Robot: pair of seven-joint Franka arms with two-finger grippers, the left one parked.
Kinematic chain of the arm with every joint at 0, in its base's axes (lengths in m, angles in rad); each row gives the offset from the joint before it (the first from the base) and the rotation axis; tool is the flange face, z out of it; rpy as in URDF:
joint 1: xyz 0 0 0.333 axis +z
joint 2: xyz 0 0 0 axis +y
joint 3: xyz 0 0 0.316 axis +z
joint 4: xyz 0.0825 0 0 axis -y
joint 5: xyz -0.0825 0 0.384 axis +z
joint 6: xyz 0 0 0 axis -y
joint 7: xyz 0.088 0 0 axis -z
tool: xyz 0 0 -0.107 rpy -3.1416 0 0
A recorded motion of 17 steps. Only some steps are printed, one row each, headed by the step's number.
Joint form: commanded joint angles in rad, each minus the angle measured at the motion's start. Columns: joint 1, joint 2, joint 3, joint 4, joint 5, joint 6, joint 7.
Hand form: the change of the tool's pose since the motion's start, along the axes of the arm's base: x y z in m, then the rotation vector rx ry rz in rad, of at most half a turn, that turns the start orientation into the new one. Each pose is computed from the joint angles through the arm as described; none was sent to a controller.
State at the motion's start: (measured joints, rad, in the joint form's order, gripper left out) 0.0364 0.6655 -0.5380 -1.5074 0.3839 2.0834 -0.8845
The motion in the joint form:
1: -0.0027 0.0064 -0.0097 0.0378 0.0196 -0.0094 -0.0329
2: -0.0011 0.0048 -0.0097 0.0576 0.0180 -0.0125 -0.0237
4: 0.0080 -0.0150 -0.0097 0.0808 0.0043 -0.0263 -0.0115
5: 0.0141 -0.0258 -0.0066 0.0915 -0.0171 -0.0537 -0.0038
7: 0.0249 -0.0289 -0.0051 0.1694 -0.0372 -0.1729 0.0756
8: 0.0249 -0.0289 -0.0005 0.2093 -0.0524 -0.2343 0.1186
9: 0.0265 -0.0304 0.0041 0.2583 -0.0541 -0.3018 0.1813
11: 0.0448 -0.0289 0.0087 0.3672 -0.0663 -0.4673 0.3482
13: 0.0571 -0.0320 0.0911 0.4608 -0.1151 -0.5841 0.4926
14: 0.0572 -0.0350 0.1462 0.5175 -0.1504 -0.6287 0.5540
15: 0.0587 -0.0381 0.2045 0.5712 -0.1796 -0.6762 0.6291
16: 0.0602 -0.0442 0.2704 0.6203 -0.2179 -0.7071 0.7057
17: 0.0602 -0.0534 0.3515 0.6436 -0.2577 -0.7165 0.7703
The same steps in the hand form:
1: 0.0068 -0.0036 0.0134 -0.0017 -0.0286 0.0258
2: 0.0119 -0.0013 0.0229 -0.0083 -0.0440 0.0255
4: 0.0180 0.0064 0.0451 -0.0184 -0.0657 0.0361
5: 0.0193 0.0133 0.0539 -0.0212 -0.0525 0.0497
7: 0.0271 0.0324 0.0802 -0.0014 -0.0120 0.0157
8: 0.0292 0.0401 0.0922 0.0038 0.0142 -0.0062
9: 0.0321 0.0510 0.1090 0.0182 0.0314 -0.0475
11: 0.0351 0.0833 0.1430 0.0342 0.0964 -0.1555
13: 0.0425 0.1404 0.1677 0.0326 0.1443 -0.1895
14: 0.0454 0.1692 0.1862 0.0215 0.1447 -0.1913
15: 0.0456 0.1997 0.2038 0.0176 0.1478 -0.2062
16: 0.0447 0.2302 0.2231 0.0089 0.1345 -0.2212
17: 0.0435 0.2631 0.2352 0.0101 0.1209 -0.2196

